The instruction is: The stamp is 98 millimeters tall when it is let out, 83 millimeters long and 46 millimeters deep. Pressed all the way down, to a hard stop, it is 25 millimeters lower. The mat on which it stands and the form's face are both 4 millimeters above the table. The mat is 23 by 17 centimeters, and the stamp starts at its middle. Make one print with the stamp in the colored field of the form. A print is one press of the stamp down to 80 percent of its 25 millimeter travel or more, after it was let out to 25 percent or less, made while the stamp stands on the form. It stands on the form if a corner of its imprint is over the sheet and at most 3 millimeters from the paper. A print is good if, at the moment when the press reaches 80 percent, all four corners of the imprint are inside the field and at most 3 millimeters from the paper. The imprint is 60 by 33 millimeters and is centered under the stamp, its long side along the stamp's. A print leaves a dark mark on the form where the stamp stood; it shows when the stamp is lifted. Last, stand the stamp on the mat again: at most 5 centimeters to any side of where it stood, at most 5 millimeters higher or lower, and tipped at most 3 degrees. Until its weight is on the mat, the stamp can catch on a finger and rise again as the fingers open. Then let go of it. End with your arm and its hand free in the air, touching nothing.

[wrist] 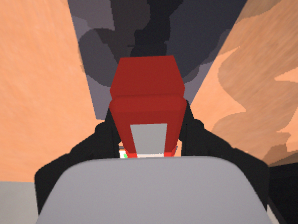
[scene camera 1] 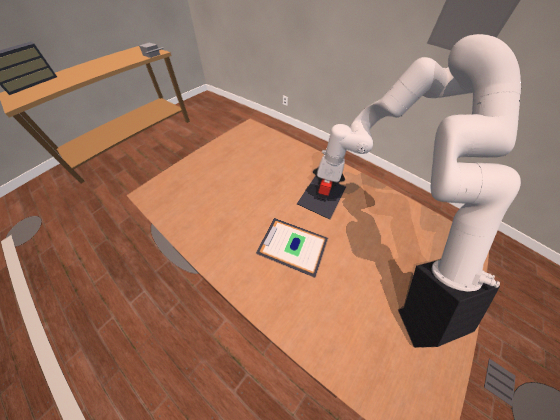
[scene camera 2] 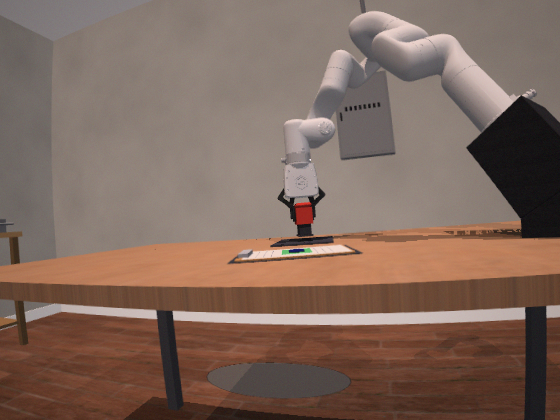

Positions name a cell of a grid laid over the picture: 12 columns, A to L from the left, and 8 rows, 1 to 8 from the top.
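I can see my gripper (scene camera 2: G5), and the wrist view also shows my gripper (wrist: F4). A red stamp (wrist: F4) is in the scene as well. I see a dark mat (scene camera 1: G4), and the wrist view gives me the dark mat (wrist: H2) too. There is also a form (scene camera 1: F5).
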